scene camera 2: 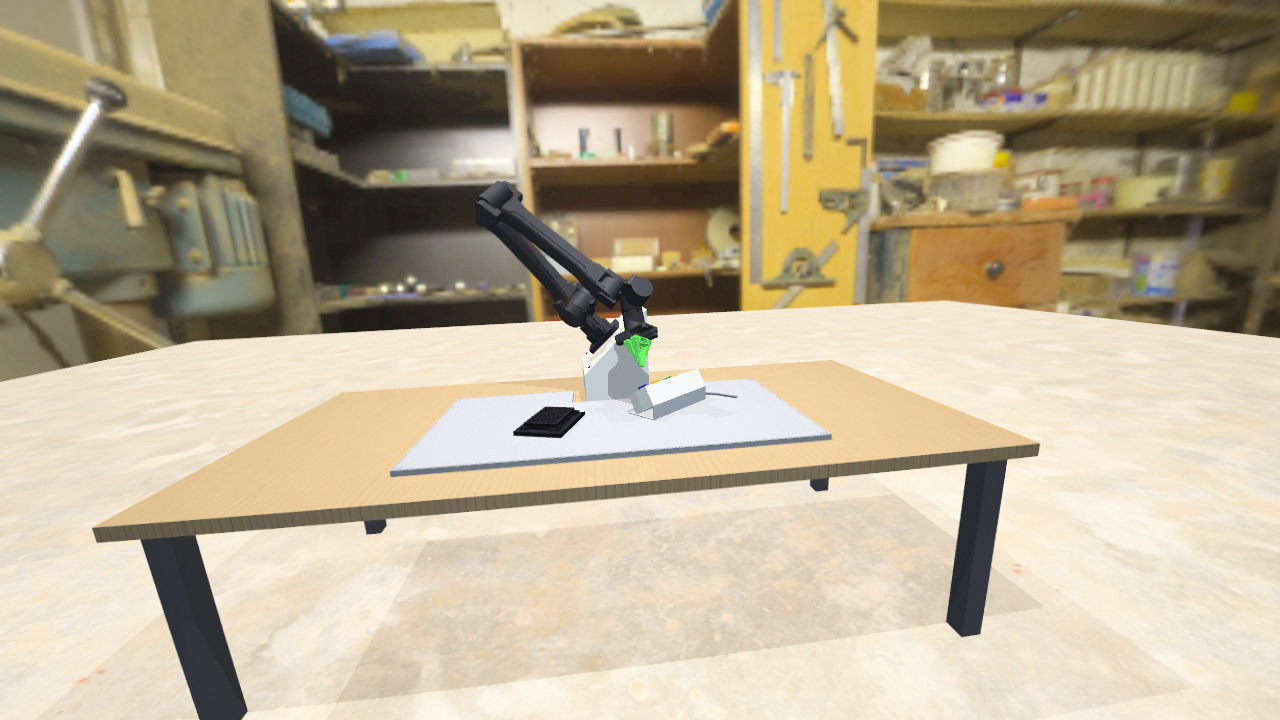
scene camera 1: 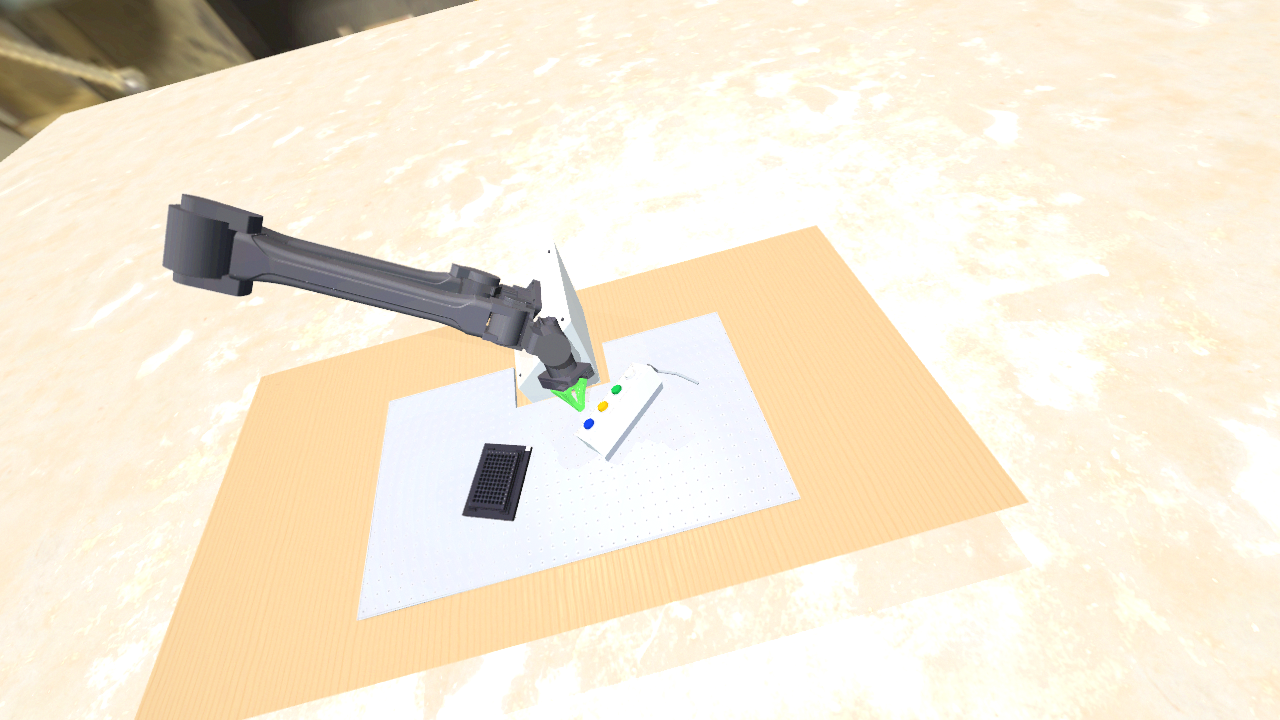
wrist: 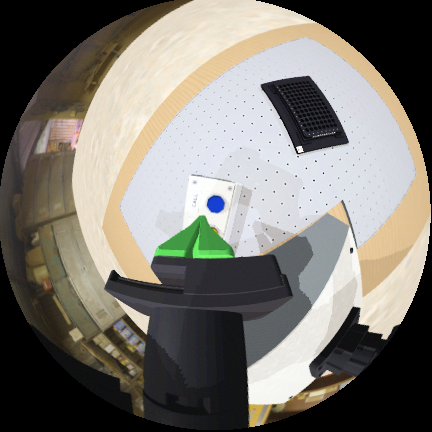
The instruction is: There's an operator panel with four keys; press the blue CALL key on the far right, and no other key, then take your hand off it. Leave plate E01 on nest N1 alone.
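Places are measured from the arm's base along level axes (x left, y back, z up), in metres.
Pixels of known places: gripper, fingertip midpoint: (scene camera 2: pixel 641 366) (scene camera 1: pixel 581 410) (wrist: pixel 202 219); arm's base, link origin: (scene camera 2: pixel 606 337) (wrist: pixel 334 343).
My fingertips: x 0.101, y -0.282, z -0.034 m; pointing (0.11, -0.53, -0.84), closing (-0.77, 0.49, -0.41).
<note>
For each thing: its top centre in the pictures, then the offset to it from my fingertips. "pt": a spot on its surface instead. Level surfaces: height alone.
- white operator panel, top centre: (wrist: pixel 189 246) (scene camera 1: pixel 616 399) (scene camera 2: pixel 668 375) dx +0.070, dy +0.025, dz -0.035 m
- yellow key, top centre: (wrist: pixel 206 235) (scene camera 1: pixel 602 405) dx +0.037, dy +0.023, dz -0.044 m
- green key, top centre: (scene camera 1: pixel 616 388) dx +0.072, dy +0.058, dz -0.044 m
- black plate E01, top centre: (wrist: pixel 308 102) (scene camera 1: pixel 494 478) (scene camera 2: pixel 550 414) dx -0.232, dy -0.078, dz -0.092 m
- pegboard, surface height: dz -0.118 m
- wooden table, surface height: dz -0.131 m
- grey cable, surface spot: (scene camera 1: pixel 680 376) (scene camera 2: pixel 720 394) pt dx +0.226, dy +0.092, dz -0.115 m
The white operator panel (scene camera 1: pixel 634 415) (scene camera 2: pixel 677 394) (wrist: pixel 211 185) slopes on the pegboard. Its blue CALL key (scene camera 1: pixel 588 423) (scene camera 2: pixel 641 386) (wrist: pixel 215 204) is at the end nearest the plate. The yellow key (scene camera 1: pixel 602 406) (wrist: pixel 215 230) is beside it, partly hidden by my fingers in the wrist view, then the green key (scene camera 1: pixel 616 389). I cannot make out the fourth key. My gripper (scene camera 1: pixel 580 409) (scene camera 2: pixel 640 364) (wrist: pixel 202 219) is shut and empty, its green tips above the panel and apart from the blue key. The black plate E01 (scene camera 1: pixel 494 477) (scene camera 2: pixel 551 418) (wrist: pixel 307 107) sits on its dark nest (scene camera 1: pixel 488 514).
The pegboard (scene camera 1: pixel 429 537) (scene camera 2: pixel 465 452) (wrist: pixel 175 145) lies on the wooden table (scene camera 1: pixel 895 429) (scene camera 2: pixel 930 429). The arm's white base (scene camera 1: pixel 562 295) (scene camera 2: pixel 608 380) stands behind the gripper. A grey cable (scene camera 1: pixel 680 376) (scene camera 2: pixel 723 394) leaves the panel's far end.
</note>
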